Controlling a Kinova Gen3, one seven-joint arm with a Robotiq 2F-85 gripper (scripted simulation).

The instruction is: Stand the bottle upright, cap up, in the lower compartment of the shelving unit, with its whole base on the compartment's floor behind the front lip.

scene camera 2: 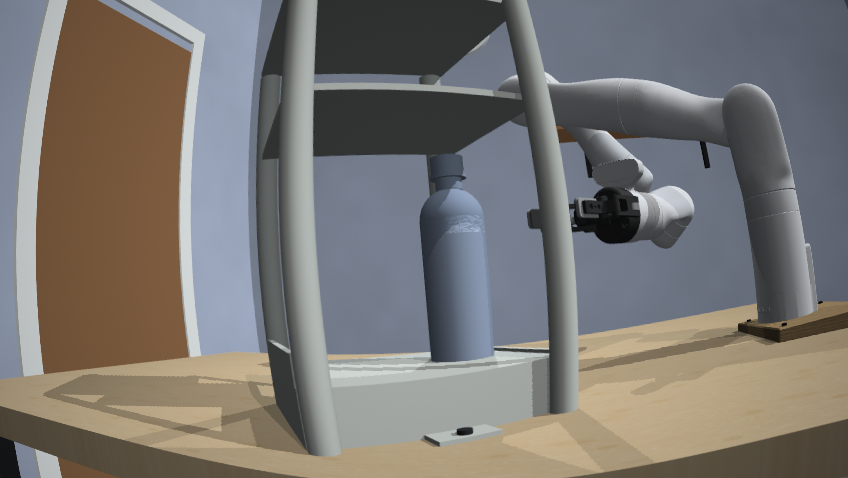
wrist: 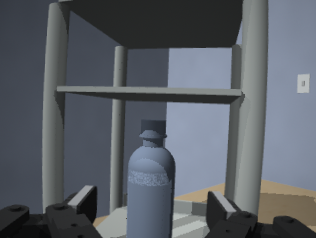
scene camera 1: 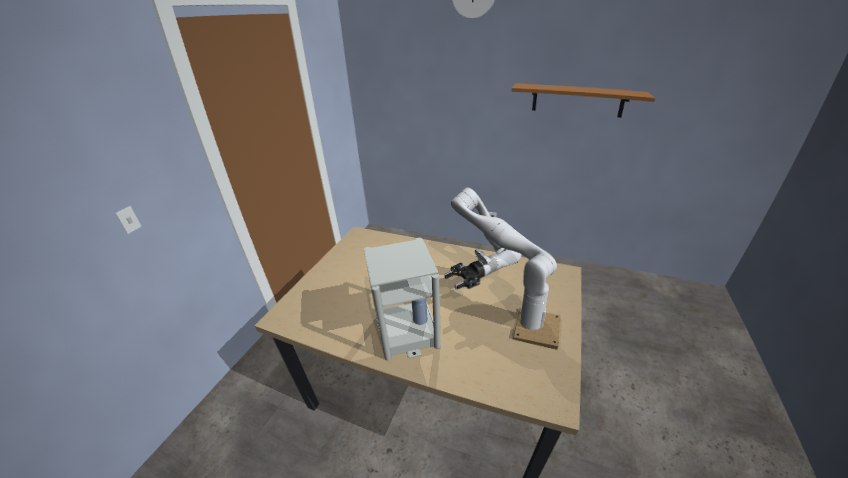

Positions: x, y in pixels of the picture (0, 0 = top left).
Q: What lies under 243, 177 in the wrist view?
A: A shelving unit.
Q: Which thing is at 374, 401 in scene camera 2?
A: A shelving unit.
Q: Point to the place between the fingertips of my gripper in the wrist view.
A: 152, 203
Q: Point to a bottle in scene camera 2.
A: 454, 250
